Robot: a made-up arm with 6 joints. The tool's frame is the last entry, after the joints. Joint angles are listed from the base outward. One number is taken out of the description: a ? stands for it. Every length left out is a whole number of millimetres.
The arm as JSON. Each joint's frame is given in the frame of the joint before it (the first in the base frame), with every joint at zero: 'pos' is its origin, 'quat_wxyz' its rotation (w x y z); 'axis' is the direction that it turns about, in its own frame. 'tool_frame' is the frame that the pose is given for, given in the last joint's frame.
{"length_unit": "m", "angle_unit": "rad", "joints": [
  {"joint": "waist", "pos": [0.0, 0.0, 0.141], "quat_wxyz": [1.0, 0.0, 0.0, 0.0], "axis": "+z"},
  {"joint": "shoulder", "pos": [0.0, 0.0, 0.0], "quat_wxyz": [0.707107, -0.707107, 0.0, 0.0], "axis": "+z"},
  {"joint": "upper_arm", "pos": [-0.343, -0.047, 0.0], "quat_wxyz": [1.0, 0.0, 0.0, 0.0], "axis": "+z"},
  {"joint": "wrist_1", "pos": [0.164, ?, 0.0], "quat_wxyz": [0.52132, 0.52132, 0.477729, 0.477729], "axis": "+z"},
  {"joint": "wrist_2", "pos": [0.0, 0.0, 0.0], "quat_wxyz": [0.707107, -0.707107, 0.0, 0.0], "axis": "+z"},
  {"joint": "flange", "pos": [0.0, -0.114, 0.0], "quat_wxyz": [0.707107, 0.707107, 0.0, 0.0], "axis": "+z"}
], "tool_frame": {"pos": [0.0, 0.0, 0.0], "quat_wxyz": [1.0, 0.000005, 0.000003, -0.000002]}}
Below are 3 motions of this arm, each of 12 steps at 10 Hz.
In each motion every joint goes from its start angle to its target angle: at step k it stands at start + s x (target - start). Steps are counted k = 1, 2, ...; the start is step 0. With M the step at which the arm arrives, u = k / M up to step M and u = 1 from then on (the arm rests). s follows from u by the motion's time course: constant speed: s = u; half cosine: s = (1 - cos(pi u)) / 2; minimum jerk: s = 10 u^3 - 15 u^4 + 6 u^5.
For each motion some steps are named. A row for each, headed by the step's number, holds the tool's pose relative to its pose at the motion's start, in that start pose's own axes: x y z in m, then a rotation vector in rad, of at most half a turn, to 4 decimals.
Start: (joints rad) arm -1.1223 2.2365 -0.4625 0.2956 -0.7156 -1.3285
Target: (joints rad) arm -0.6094 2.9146 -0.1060 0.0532 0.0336 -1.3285
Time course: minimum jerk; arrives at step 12
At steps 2, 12:
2: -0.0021 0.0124 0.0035 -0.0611 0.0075 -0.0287
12: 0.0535 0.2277 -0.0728 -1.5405 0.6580 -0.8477

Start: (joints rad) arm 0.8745 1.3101 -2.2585 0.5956 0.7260 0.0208
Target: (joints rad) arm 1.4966 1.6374 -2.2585 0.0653 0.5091 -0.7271
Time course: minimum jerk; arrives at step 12
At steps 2, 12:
2: 0.0027 -0.0020 0.0050 -0.0023 0.0083 -0.0285
12: 0.1272 0.0380 0.1272 -0.2692 0.1329 -0.9335

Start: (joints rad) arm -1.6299 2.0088 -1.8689 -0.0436 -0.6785 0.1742
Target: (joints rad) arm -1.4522 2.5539 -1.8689 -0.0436 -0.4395 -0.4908
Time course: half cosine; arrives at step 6
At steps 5, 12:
5: 0.3103 0.0519 -0.0755 -0.2823 0.6996 -0.5357
12: 0.3299 0.0565 -0.0878 -0.3217 0.7438 -0.5740

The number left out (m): -0.029
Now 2 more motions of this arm.
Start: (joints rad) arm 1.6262 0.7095 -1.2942 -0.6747 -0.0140 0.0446
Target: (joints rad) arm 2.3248 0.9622 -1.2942 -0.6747 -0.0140 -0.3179
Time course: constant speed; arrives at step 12
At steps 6, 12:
6: 0.0211 0.0300 0.0412 -0.2946 -0.0950 0.0243
12: 0.0173 0.0846 0.0646 -0.5794 -0.2651 0.0220

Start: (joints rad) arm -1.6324 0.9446 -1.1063 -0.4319 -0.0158 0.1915
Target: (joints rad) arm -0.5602 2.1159 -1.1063 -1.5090 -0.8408 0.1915
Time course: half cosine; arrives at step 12
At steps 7, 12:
7: 0.1061 0.2832 0.0863 -1.2295 -0.1895 -0.4064
12: 0.1950 0.4328 -0.0733 -2.1564 -0.4207 -0.4738

